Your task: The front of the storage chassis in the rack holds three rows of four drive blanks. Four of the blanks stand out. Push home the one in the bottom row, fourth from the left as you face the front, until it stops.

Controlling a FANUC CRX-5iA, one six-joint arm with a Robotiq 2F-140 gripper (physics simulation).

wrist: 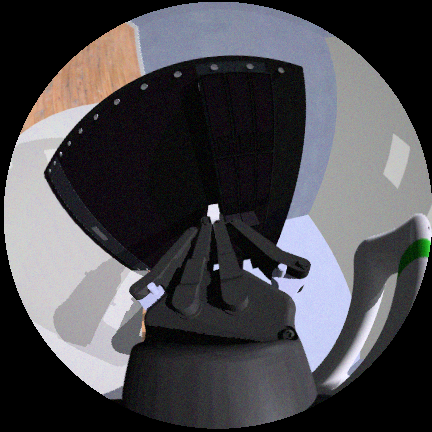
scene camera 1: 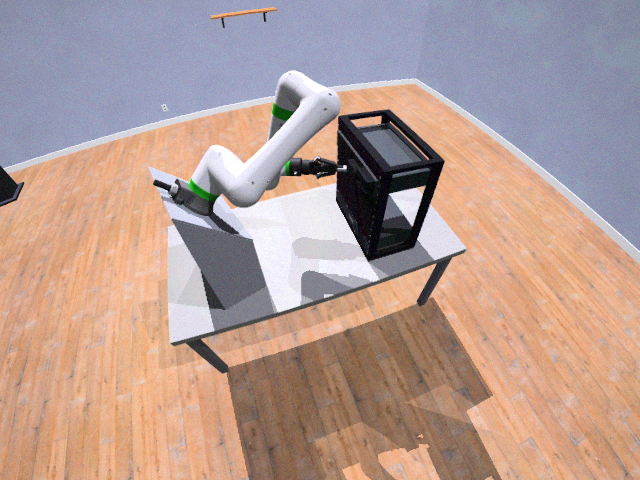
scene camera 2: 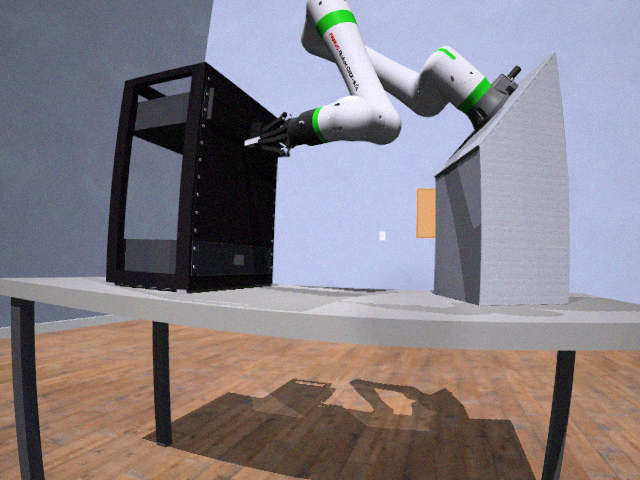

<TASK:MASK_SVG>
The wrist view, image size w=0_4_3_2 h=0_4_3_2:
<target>gripper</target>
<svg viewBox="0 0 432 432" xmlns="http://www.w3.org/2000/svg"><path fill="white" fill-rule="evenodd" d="M208 205L207 216L200 218L201 227L197 229L195 226L187 228L151 270L129 287L129 293L146 311L144 315L145 338L142 342L136 343L131 348L124 375L122 401L128 409L147 417L168 423L199 428L236 428L258 425L306 410L316 398L316 389L304 348L295 330L295 303L293 297L297 292L301 291L311 264L306 258L280 249L238 218L224 222L223 214L219 213L217 203ZM216 238L218 269L213 270ZM229 237L232 237L232 240L271 281L271 284L251 272L239 268Z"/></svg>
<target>black rack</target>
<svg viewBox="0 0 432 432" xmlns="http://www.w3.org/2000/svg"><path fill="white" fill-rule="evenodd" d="M215 238L214 264L218 264ZM229 237L239 268L243 269L243 260L249 258L232 240L232 237ZM302 66L260 56L218 55L185 60L153 70L121 86L89 110L59 144L43 174L58 201L76 224L102 249L131 270L151 270L187 228L195 226L196 229L201 227L200 218L207 216L208 205L215 203L218 205L219 213L223 214L224 222L238 218L276 245L290 207L302 155L306 111Z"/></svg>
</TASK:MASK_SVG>
